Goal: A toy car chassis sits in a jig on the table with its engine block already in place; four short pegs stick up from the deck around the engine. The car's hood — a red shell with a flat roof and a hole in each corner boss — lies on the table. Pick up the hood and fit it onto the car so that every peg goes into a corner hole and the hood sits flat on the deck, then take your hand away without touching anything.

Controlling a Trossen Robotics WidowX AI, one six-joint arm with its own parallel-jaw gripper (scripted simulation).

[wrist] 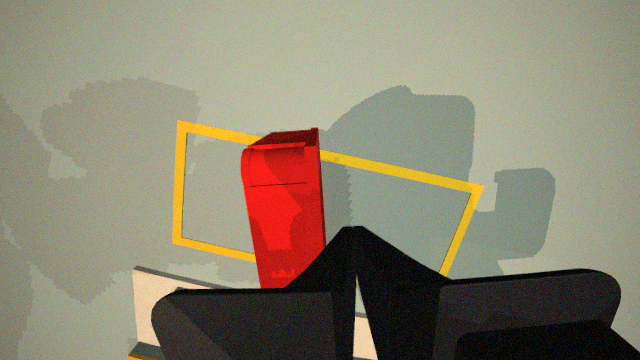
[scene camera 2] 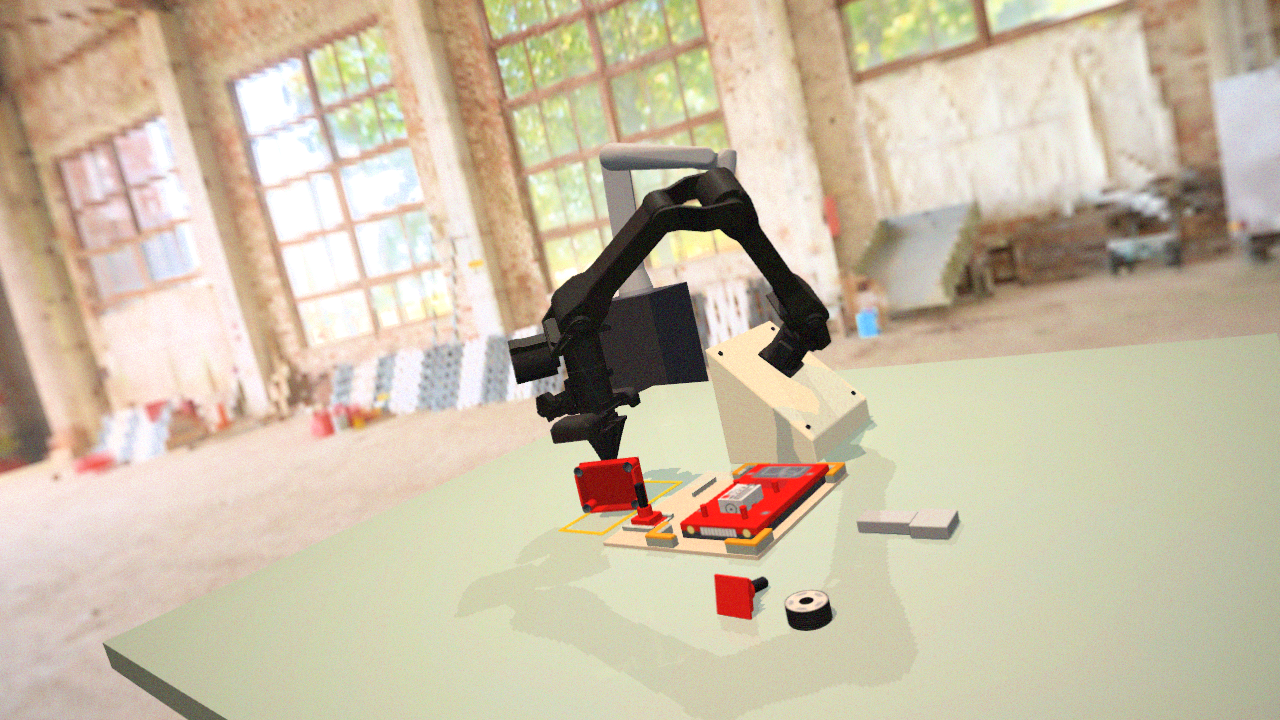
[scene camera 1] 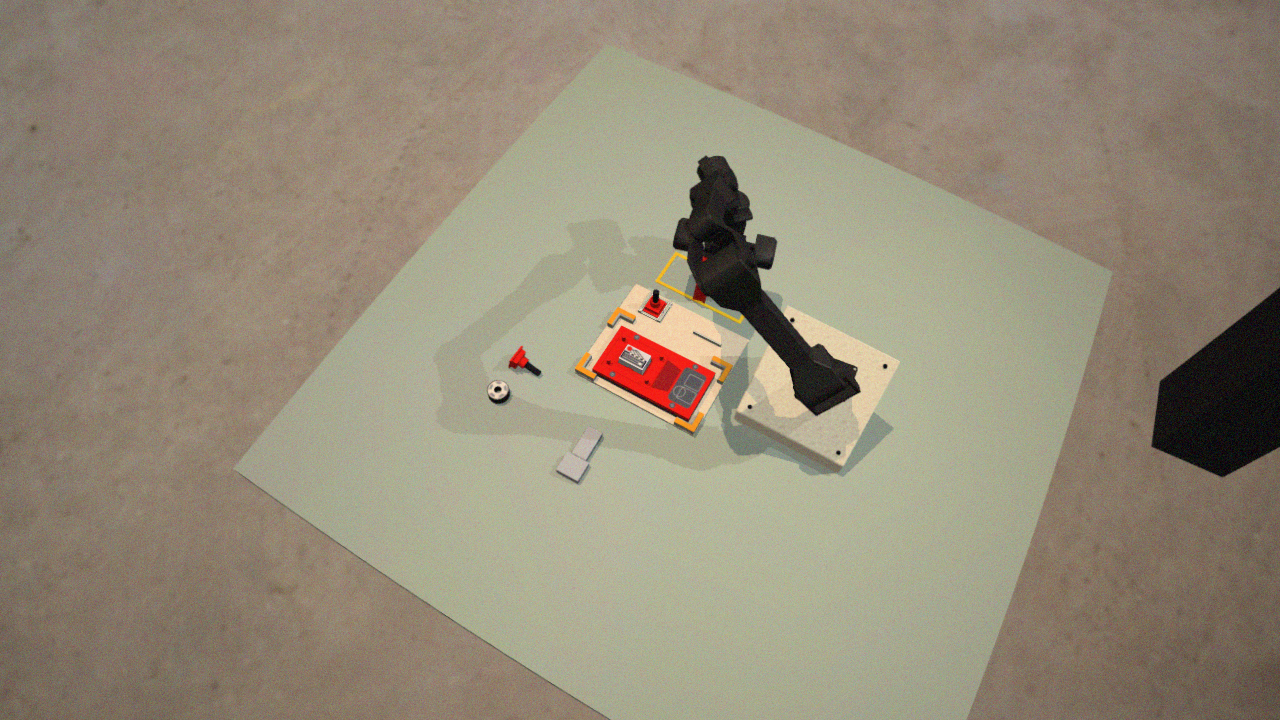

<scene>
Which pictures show my gripper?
The wrist view, scene camera 2 and scene camera 1: all of them.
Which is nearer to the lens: the grey engine block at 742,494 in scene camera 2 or the red hood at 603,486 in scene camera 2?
The grey engine block.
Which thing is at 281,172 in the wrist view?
A red hood.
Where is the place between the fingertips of my gripper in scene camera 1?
At 719,268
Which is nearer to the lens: the red hood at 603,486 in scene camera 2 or the wheel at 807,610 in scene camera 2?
The wheel.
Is my gripper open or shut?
Shut.
</scene>
